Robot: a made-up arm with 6 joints.
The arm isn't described. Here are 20 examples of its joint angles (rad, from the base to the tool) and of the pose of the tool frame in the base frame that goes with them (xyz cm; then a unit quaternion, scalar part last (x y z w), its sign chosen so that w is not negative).
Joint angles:
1: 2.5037 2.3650 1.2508 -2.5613 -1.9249 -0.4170
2: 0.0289 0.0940 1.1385 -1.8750 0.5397 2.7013
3: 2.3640 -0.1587 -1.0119 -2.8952 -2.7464 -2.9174
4: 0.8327 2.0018 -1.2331 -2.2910 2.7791 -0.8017
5: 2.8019 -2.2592 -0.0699 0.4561 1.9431 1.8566
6: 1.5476 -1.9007 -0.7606 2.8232 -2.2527 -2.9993
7: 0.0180 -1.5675 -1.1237 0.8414 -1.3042 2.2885
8: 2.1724 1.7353 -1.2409 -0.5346 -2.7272 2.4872
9: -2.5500 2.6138 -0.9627 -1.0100 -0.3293 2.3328
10: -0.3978 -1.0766 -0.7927 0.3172 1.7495 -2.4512
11: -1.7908 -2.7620 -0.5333 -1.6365 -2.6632 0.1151
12: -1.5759 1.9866 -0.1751 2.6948 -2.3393 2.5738
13: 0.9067 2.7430 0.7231 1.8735 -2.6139 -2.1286
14: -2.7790 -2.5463 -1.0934 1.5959 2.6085 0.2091
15: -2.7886 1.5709 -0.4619 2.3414 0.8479 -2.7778
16: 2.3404 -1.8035 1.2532 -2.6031 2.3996 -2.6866
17: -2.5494 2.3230 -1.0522 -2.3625 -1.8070 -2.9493
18: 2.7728 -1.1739 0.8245 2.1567 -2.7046 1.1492
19: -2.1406 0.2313 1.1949 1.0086 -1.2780 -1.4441
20: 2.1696 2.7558 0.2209 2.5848 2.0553 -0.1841
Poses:
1: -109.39 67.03 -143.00 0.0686 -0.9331 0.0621 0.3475
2: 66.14 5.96 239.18 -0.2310 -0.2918 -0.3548 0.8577
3: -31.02 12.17 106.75 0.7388 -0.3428 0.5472 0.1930
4: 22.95 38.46 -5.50 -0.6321 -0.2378 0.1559 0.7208
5: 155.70 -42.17 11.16 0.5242 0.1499 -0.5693 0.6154
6: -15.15 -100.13 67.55 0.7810 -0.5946 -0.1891 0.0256
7: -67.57 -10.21 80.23 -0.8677 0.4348 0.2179 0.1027
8: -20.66 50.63 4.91 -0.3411 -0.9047 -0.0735 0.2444
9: -3.07 6.59 -39.80 0.8150 -0.0548 0.3075 0.4880
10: -44.79 4.91 128.19 0.4038 -0.2698 0.7531 0.4438
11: 20.97 89.71 -19.95 -0.2800 0.5417 -0.1976 0.7676
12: 11.74 -85.47 -94.33 0.0045 -0.1907 -0.7882 0.5851
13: 14.84 25.49 -174.58 -0.6542 -0.3133 -0.2352 0.6469
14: 76.36 28.61 4.33 -0.7539 0.4353 0.4231 0.2514
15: -100.36 -47.00 -44.65 -0.9749 0.1269 0.1821 0.0170
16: 143.55 -164.82 16.63 0.2691 -0.0797 0.8012 0.5285
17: -13.09 -20.38 -31.71 0.6794 -0.0638 -0.5773 0.4484
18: 158.93 -69.43 160.06 -0.4181 0.3623 0.6173 0.5593
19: -43.99 -55.33 245.43 0.0365 -0.4517 -0.8914 0.0121
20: -2.46 -16.73 -147.82 -0.1918 -0.6439 -0.5154 0.5319
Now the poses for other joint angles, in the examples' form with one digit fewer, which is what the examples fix.
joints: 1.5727 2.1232 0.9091 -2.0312 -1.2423 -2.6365
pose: -6.3 136.3 -121.0 -0.175 -0.367 0.889 0.212
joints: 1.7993 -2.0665 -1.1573 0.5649 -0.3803 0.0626
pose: 28.5 -72.0 39.1 0.036 -0.350 0.611 0.709
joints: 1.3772 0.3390 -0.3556 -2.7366 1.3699 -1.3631
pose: 8.5 107.6 108.2 0.763 -0.125 -0.579 0.258
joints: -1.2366 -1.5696 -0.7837 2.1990 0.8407 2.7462
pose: -21.2 85.4 101.9 0.443 -0.206 -0.211 0.846
